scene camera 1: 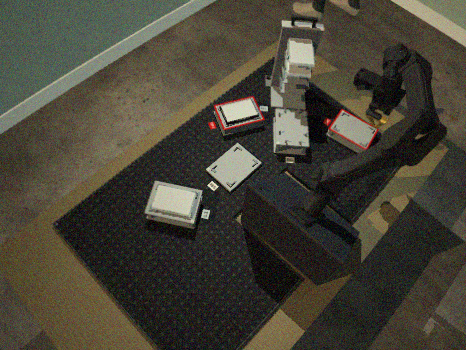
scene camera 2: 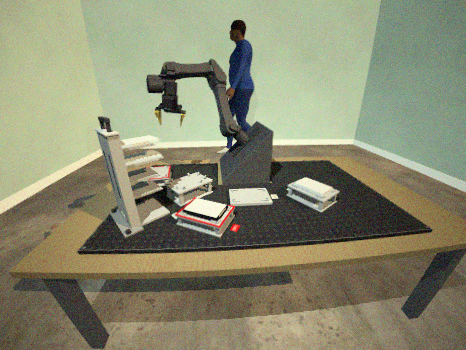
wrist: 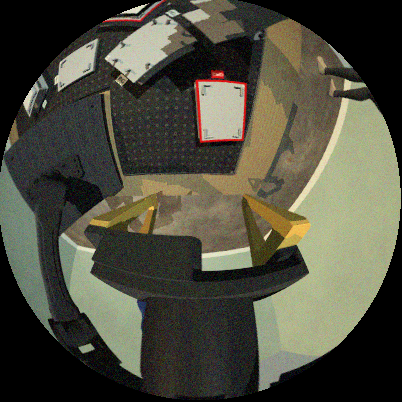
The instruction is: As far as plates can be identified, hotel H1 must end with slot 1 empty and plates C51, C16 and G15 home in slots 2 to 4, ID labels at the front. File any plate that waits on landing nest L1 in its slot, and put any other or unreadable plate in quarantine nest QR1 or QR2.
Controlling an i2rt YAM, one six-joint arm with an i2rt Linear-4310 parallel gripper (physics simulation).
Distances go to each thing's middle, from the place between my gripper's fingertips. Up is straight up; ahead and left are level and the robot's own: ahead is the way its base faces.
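Labels:
Flat nest (scene camera 1: 232, 168): far ahead of my hand, far to the left of it, far below it.

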